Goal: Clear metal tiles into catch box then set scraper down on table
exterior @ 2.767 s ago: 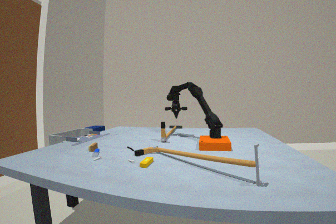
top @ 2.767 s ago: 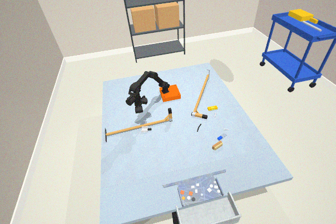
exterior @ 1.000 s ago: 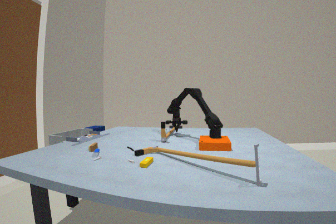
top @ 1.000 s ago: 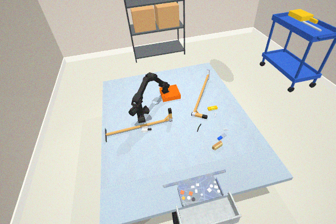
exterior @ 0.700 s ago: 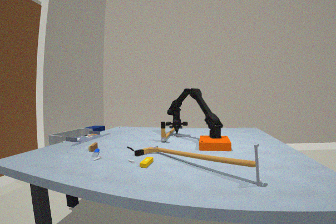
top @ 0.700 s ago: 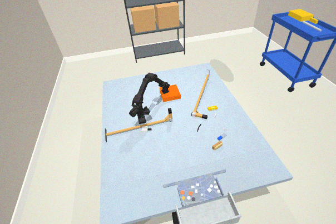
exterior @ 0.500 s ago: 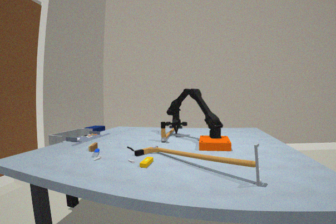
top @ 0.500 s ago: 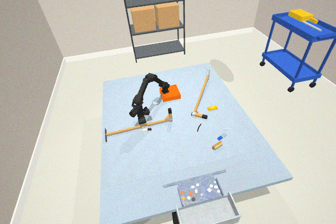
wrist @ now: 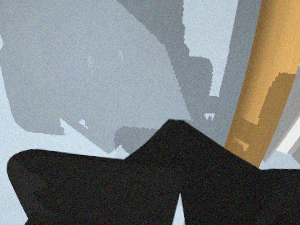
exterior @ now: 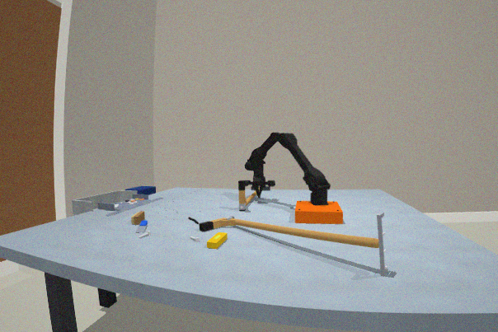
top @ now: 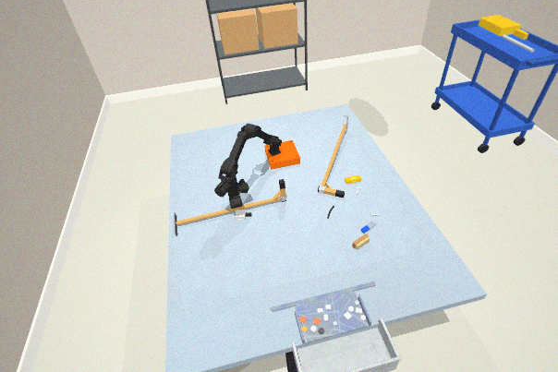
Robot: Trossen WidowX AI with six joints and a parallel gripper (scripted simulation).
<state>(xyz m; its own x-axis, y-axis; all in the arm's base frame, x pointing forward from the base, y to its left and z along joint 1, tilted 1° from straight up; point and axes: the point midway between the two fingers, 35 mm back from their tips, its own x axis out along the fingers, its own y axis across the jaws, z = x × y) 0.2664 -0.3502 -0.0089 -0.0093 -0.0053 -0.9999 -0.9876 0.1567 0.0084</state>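
My gripper tip is 40 mm short of the scraper, 30 mm to the left of it and 50 mm below it. Round my gripper tip: white-and-black piece 90 mm ahead, 20 mm to the left; then yellow block 140 mm ahead, 660 mm to the left; then black curved strip 270 mm ahead, 430 mm to the left, 10 mm below.
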